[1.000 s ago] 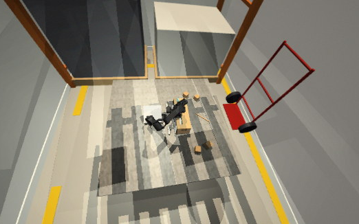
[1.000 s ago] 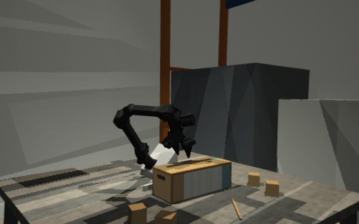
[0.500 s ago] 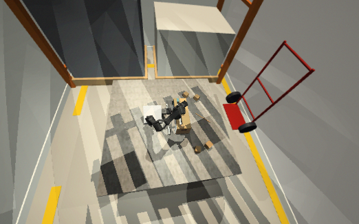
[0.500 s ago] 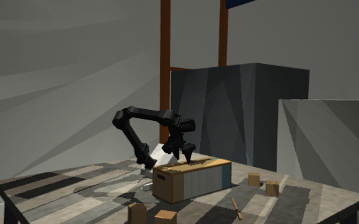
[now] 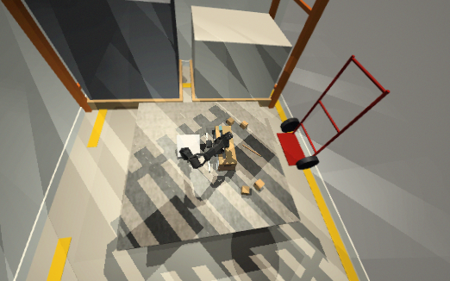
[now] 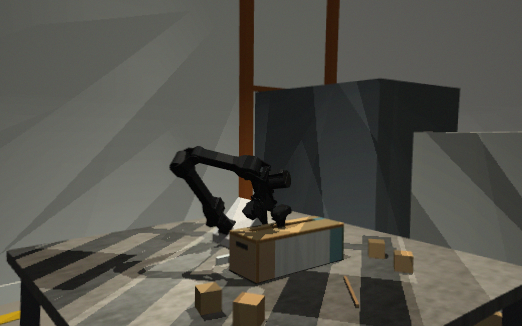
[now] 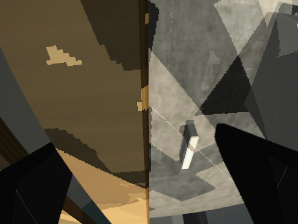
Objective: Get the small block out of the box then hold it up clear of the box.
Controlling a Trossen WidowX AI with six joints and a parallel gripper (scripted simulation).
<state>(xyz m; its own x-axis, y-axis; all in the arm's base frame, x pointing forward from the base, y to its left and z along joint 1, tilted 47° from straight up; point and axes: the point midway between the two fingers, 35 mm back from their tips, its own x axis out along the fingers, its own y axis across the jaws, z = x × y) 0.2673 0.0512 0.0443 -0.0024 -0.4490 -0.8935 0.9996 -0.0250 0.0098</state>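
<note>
Now: the purple block 5 cm ahead of my gripper tip, 3 cm to the left of it and 2 cm below it. From my gripper tip the other things lie so: thin wooden stick 34 cm ahead, 1 cm to the right, 10 cm below.
</note>
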